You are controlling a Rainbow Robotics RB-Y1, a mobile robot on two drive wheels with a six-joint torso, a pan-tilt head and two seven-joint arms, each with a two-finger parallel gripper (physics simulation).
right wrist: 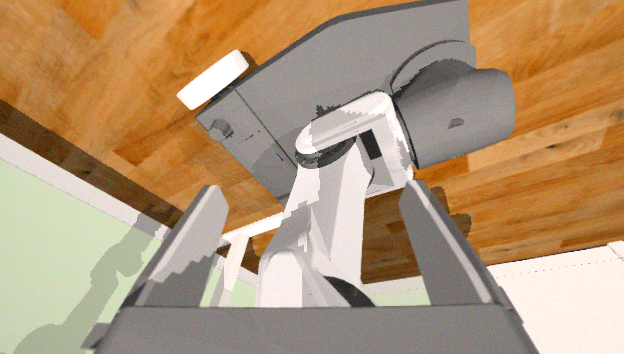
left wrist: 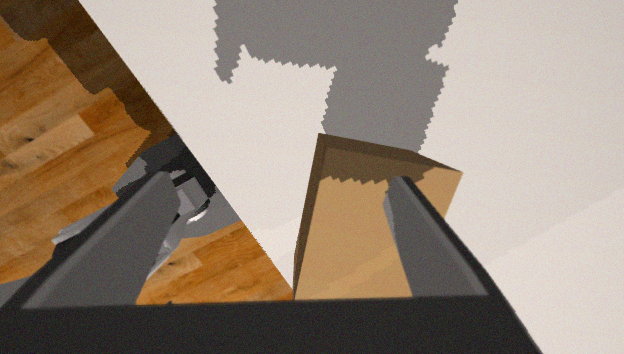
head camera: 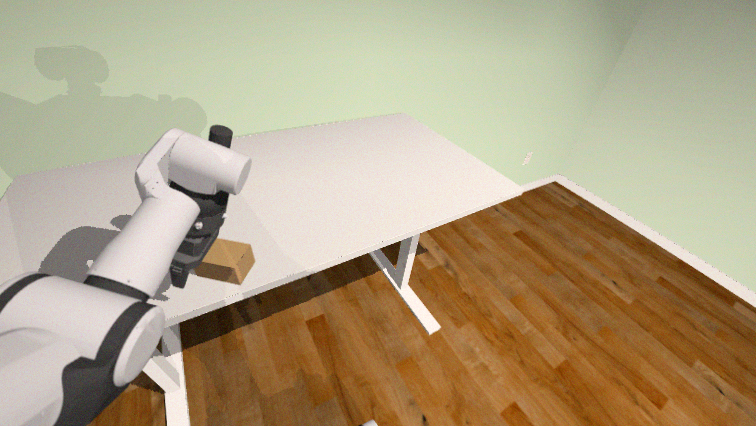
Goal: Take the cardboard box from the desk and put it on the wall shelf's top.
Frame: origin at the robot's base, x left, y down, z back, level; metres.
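Seen in the pictures: left gripper, fingertip midpoint: point(left wrist: 285, 189) point(head camera: 192, 264); right gripper, fingertip midpoint: point(right wrist: 312, 194) point(left wrist: 152, 302).
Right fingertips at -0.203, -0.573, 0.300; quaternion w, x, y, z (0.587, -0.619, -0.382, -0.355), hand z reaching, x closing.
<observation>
Offsets run from my right fingertips to a thing's middle, as dx, dy, dz. "pt": to the spot under its first point. Level surfaces: height alone.
The brown cardboard box {+0.237, -0.407, -0.641} point(head camera: 224, 255) point(left wrist: 352, 235) lies on the white desk {dy -0.377} point(head camera: 343, 185) point(left wrist: 525, 115), near its front edge. My left gripper point(head camera: 179, 276) point(left wrist: 285, 189) is open and empty, low over the desk beside the box. In the left wrist view its right-hand finger overlaps the box's top, and its other finger shows over the floor past the desk edge. Whether a finger touches the box I cannot tell. In the head view the gripper hides the box's left end. My right gripper point(right wrist: 312, 194) is open and empty, away from the box. The wall shelf does not show.
A green wall point(head camera: 370, 63) stands behind the desk. A white desk leg point(head camera: 417, 309) stands on the wooden floor {dy +0.572} point(head camera: 529, 317). In the right wrist view, the robot's grey base point(right wrist: 345, 55) and white body parts {pt +0.152, +0.101, -0.054} point(right wrist: 335, 215) lie beyond the fingers.
</observation>
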